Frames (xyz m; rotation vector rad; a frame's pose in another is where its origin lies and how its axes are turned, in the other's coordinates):
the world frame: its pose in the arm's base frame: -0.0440 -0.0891 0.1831 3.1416 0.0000 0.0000
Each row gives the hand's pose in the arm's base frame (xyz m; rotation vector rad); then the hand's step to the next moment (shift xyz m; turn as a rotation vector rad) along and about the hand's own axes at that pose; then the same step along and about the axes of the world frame.
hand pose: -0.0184 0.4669 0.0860 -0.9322 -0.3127 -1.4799
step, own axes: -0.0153 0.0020 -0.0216 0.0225 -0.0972 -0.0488
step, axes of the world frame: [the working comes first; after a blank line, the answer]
step, axes of the arm's base frame: -0.0077 -0.0045 -0.0250 -0.1045 -0.0333 0.0177

-0.0077 0.0045 0.0250 -0.1045 0.0333 -0.0177
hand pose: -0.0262 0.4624 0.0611 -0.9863 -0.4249 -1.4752
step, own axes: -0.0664 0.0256 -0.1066 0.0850 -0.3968 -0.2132
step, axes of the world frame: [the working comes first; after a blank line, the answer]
step, axes of the arm's base frame: -0.0178 -0.0441 -0.1190 -0.4318 -0.1421 0.0590

-0.0178 0.0441 0.1190 -0.4318 0.1421 -0.0590
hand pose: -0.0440 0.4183 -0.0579 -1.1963 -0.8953 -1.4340
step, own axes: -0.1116 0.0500 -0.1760 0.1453 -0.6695 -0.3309
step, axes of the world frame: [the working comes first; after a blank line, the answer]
step, axes of the arm's base frame: 0.0099 -0.1507 -0.1520 -0.7224 -0.2129 0.1079

0.0099 0.1507 0.1520 -0.7224 0.2129 -0.1079
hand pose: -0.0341 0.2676 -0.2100 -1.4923 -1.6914 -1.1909
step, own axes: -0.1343 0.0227 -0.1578 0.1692 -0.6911 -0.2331
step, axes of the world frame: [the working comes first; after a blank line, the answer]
step, axes of the arm's base frame: 0.0288 -0.2019 -0.0432 -0.7355 -0.1143 0.0813

0.0288 0.2019 0.0432 -0.7355 0.1143 -0.0813
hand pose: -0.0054 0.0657 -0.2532 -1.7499 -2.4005 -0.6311
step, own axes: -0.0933 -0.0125 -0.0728 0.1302 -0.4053 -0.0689
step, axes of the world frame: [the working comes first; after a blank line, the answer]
step, axes of the arm's base frame: 0.0080 -0.1141 0.0328 -0.4310 -0.0133 -0.0039

0.0080 0.1141 -0.0328 -0.4310 0.0133 0.0039
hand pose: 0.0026 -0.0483 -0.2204 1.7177 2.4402 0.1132
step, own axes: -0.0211 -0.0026 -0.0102 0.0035 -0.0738 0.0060
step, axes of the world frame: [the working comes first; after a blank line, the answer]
step, axes of the arm's base frame: 0.0028 -0.0204 0.0114 -0.0687 -0.0219 -0.0173

0.0028 0.0204 -0.0114 -0.0687 0.0219 0.0173
